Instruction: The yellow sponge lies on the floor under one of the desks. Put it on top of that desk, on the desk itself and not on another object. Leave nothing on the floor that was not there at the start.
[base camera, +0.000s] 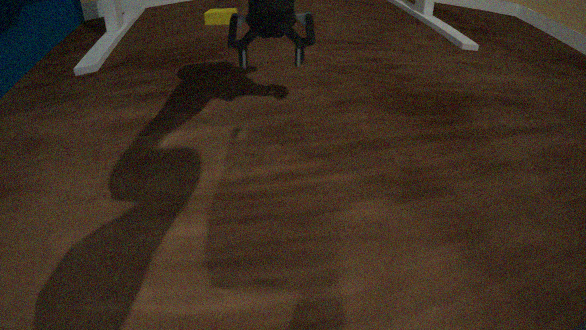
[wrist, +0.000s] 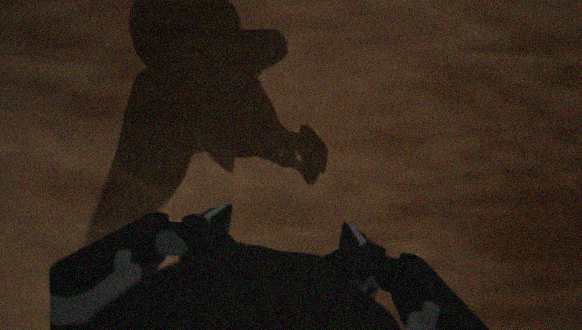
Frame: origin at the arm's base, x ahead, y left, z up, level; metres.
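Seen in the pictures: gripper, between the fingertips: (base camera: 271, 66) (wrist: 285, 225).
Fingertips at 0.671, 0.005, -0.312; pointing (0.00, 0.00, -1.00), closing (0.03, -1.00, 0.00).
Offsets run from my fingertips to a thing's top centre, as dx, dy, dz. "*": to the spot under its first point. Level surfaces: height alone.
The yellow sponge {+0.586, +0.183, -0.040} (base camera: 220, 17) lies on the wooden floor at the top of the base camera view, between the two white desk feet and nearer the left one. The wrist view does not show it. My gripper (base camera: 271, 65) (wrist: 285, 225) is open with nothing between its fingers. It points down above the floor, and in the base camera view it appears to the right of the sponge and on the near side of it. The desk shows by its white left foot {* +0.383, +0.534, -0.060} (base camera: 107, 47) and white right foot {* +0.532, -0.632, -0.060} (base camera: 447, 31); its top is out of view.
A blue surface (base camera: 37, 42) stands at the left, beyond the left desk foot. A white baseboard (base camera: 545, 26) runs along the wall at the upper right. Dark shadows of the arm fall on the floor {dz -0.085} (base camera: 425, 240) (wrist: 450, 150).
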